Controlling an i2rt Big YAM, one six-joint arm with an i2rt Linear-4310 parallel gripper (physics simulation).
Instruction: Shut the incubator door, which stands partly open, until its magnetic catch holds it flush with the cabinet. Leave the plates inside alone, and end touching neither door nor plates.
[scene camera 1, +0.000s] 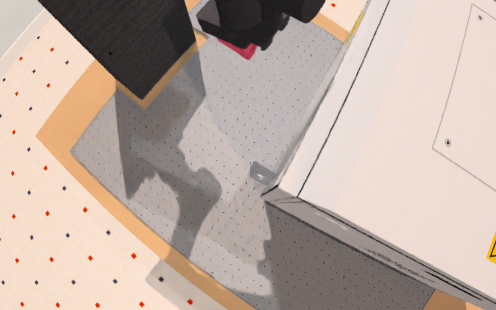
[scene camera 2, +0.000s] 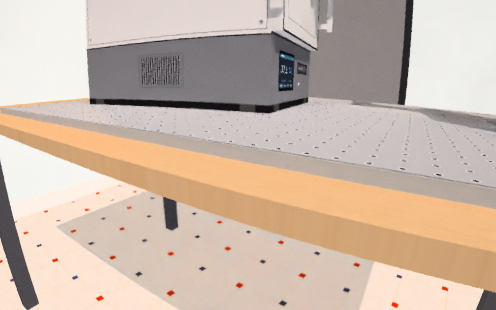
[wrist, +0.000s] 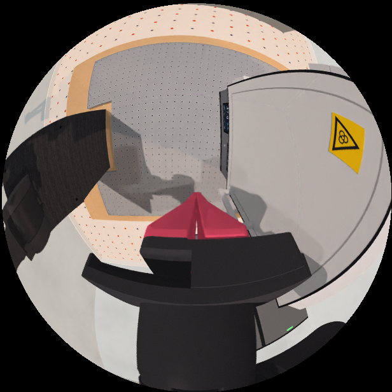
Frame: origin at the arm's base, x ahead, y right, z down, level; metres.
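Seen in the pictures: gripper, fingertip midpoint: (scene camera 1: 249, 56).
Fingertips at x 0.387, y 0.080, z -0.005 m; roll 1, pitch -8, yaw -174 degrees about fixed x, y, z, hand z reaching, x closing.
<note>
Offsets run from my fingertips to a thing's top centre. "pt": to the spot under its first point. Level surfaces: height alone.
The incubator door (scene camera 1: 312, 145) (scene camera 2: 301, 21) (wrist: 280, 150) lies along the front of the white cabinet @(pt dx +0.181, dy +0.067, dz -0.168 m) (scene camera 1: 400, 110) (scene camera 2: 175, 17); a thin dark seam shows between them in scene camera 1, with no wide gap. Whether the catch holds cannot be told. The door's handle (scene camera 1: 261, 172) (scene camera 2: 330, 20) (wrist: 225, 191) sticks out near its free edge. My gripper (scene camera 1: 245, 52) (wrist: 196, 197) has red fingers, is shut and empty, and hangs in front of the door, apart from it in scene camera 1. In the wrist view the fingertips appear left of the handle. The plates are hidden inside.
A large dark block (scene camera 1: 120, 45) (wrist: 65, 160) hangs over the table's left side. The grey base (scene camera 2: 200, 70) with a lit display @(pt dx +0.141, dy -0.055, dz +0.305 m) (scene camera 2: 286, 70) (wrist: 226, 117) stands beneath the cabinet. A yellow warning sign (wrist: 347, 140) is on the door. The perforated table plate @(dz +0.382 m) (scene camera 1: 225, 115) has a wooden rim @(pt dx -0.274, dy +0.378, dz +0.395 m) (scene camera 1: 107, 200).
</note>
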